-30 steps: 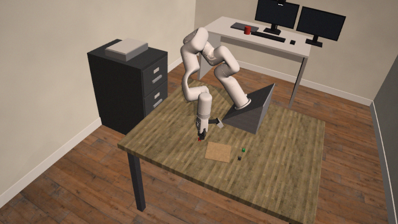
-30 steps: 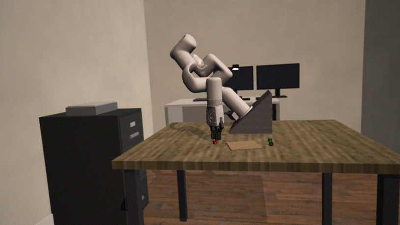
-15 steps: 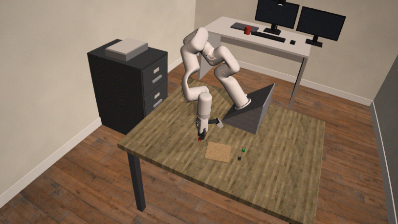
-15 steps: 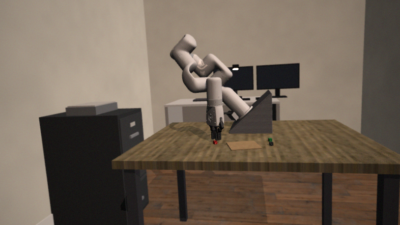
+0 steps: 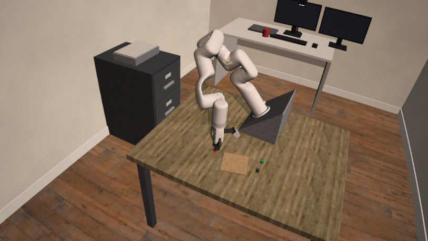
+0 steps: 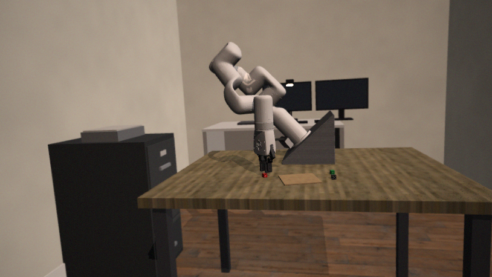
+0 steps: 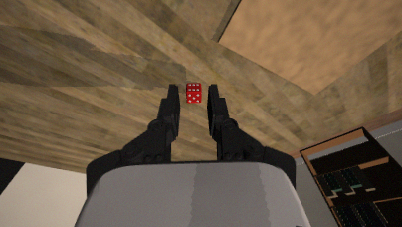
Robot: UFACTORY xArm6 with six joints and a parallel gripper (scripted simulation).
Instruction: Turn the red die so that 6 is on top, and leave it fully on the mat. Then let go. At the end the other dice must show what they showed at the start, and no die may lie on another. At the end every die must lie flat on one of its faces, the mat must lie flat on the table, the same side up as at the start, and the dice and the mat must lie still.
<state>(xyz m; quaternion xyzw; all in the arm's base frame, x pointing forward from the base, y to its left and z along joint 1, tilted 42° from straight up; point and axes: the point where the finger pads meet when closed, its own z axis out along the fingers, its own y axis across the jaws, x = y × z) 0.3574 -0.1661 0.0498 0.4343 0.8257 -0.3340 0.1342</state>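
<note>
Right now the red die is 3 cm below my hand and 1 cm to the right of it. From my hand the other things lie so: tan mat 13 cm to the left, 5 cm ahead, 4 cm below; black die 26 cm to the left, 5 cm ahead, 3 cm below; green die 26 cm to the left, 3 cm below, 3 cm behind.
</note>
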